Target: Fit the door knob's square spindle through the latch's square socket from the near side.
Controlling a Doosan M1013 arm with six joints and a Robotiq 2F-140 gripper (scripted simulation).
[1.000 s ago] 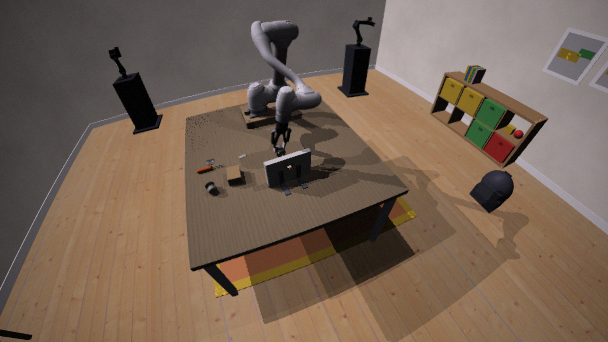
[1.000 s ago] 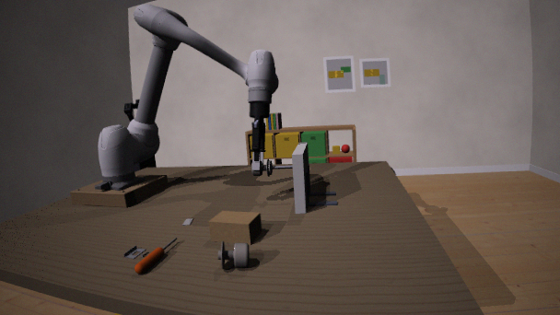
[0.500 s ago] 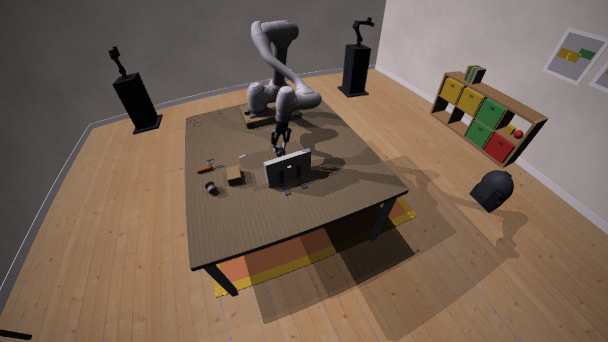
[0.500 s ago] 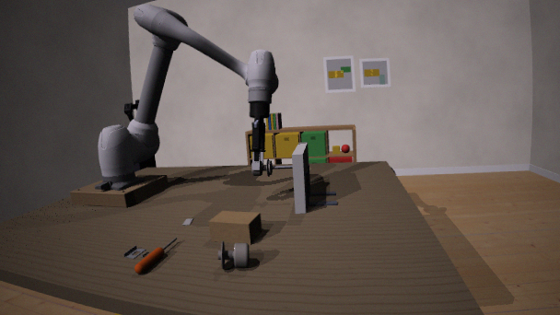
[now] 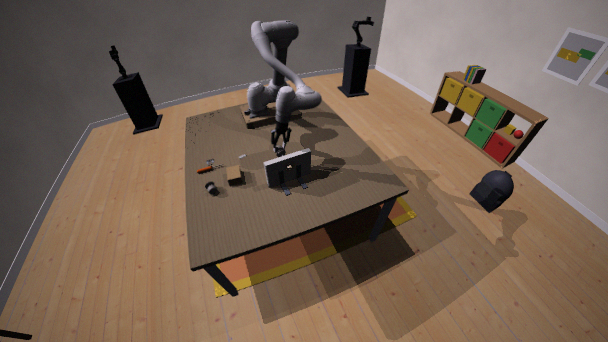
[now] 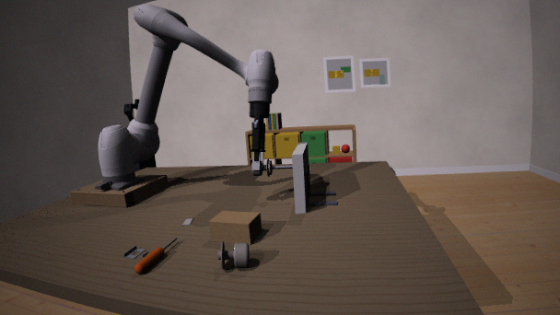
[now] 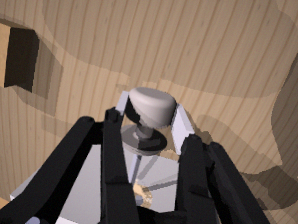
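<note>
Right now the grey door panel is 160 mm ahead of my hand, 40 mm below it and 20 mm to the left of it. From my hand the other things lie so: metal plate 260 mm to the right, 170 mm behind, 150 mm below; wooden block 340 mm to the right, 120 mm below, 40 mm ahead; screwdriver 500 mm to the right, 140 mm below, 110 mm behind.
</note>
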